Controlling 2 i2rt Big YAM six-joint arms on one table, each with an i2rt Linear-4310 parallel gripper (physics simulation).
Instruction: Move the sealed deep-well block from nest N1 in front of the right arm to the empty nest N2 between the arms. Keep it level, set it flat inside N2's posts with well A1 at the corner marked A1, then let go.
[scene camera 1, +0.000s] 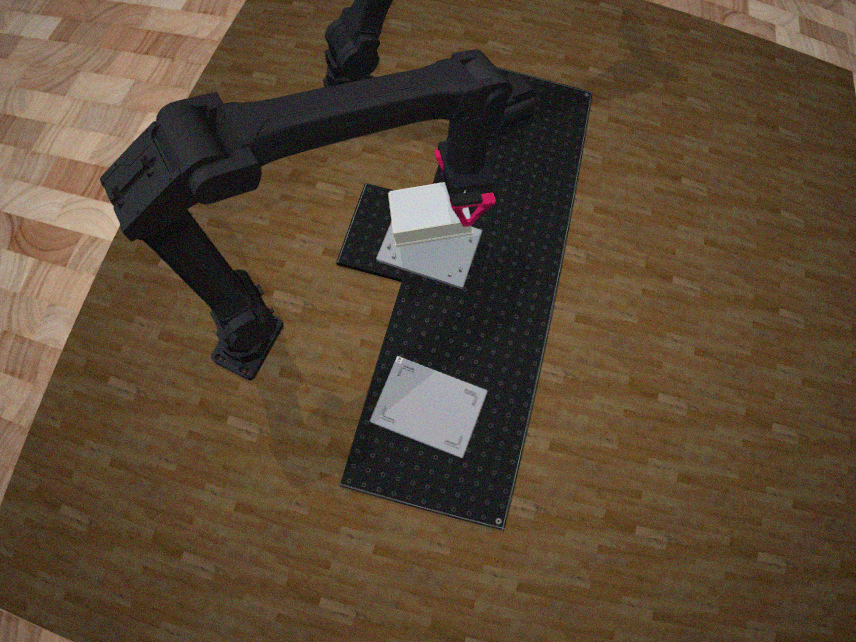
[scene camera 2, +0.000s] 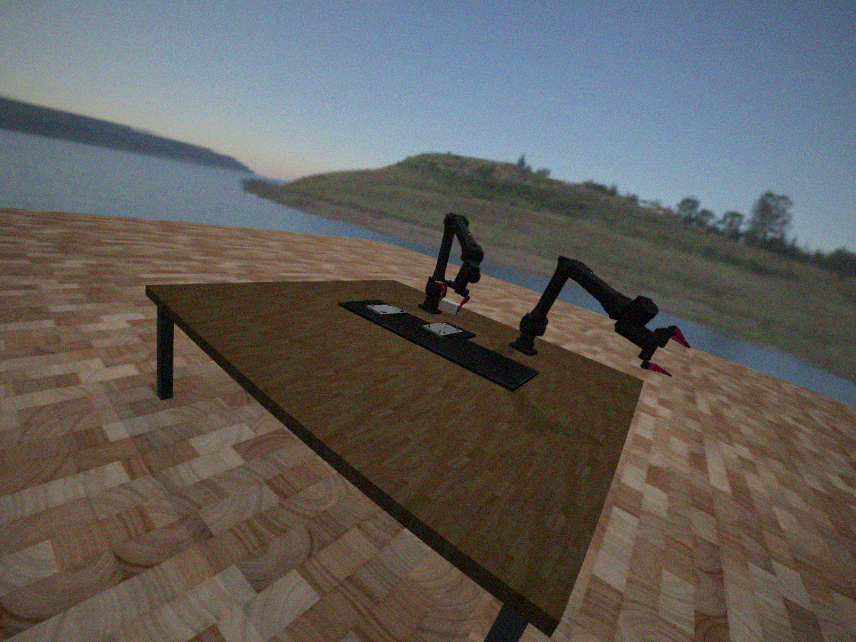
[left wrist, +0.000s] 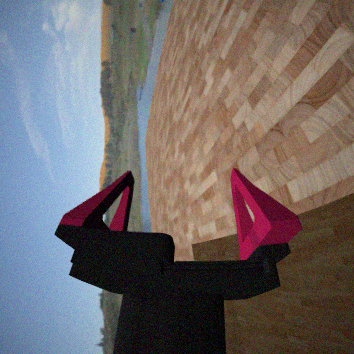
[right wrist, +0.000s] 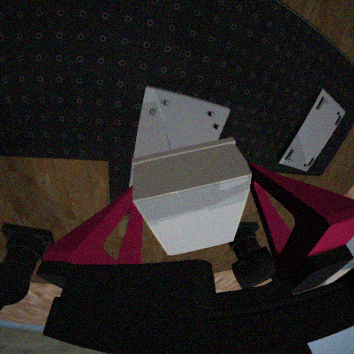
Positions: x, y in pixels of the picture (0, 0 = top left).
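My left gripper (scene camera 2: 680, 361) holds nothing and is open. A white block (scene camera 1: 420, 214) is held by my right gripper (scene camera 1: 460, 206), clear of everything else.
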